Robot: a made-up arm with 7 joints.
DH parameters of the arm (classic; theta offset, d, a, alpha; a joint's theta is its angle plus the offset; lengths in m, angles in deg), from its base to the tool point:
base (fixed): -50.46 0 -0.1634 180
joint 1: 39.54 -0.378 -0.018 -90
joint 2: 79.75 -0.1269 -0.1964 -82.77
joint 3: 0 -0.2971 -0.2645 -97.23
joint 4: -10.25 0.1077 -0.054 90
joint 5: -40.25 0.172 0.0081 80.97
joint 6: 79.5 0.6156 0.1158 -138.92
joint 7: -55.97 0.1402 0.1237 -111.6
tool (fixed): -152.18 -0.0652 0 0
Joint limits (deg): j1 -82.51..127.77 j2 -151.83..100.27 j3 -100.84..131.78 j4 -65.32..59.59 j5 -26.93..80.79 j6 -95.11..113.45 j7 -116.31..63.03
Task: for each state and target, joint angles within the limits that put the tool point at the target. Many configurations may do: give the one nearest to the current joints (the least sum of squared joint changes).
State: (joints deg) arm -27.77 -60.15 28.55 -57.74 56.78 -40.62 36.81
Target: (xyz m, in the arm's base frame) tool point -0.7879 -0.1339 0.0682
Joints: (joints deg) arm -45.96 -48.33 49.56 -61.19 49.71 -38.41 34.58
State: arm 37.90 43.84 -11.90 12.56 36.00 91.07 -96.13
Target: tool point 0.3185 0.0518 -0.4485
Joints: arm 20.91 2.03 -45.81 16.01 -0.20 82.06 -91.76
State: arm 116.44 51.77 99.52 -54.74 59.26 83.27 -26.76
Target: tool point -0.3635 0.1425 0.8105
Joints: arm 107.98 13.73 116.56 -62.08 47.66 88.84 -26.88
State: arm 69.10 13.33 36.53 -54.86 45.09 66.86 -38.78
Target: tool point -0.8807 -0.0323 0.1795
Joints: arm 43.80 23.03 33.97 -63.67 26.30 65.13 -35.96
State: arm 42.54 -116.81 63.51 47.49 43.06 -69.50 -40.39
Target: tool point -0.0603 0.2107 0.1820
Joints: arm 43.87 -148.96 32.77 59.59 63.88 -83.14 -46.40
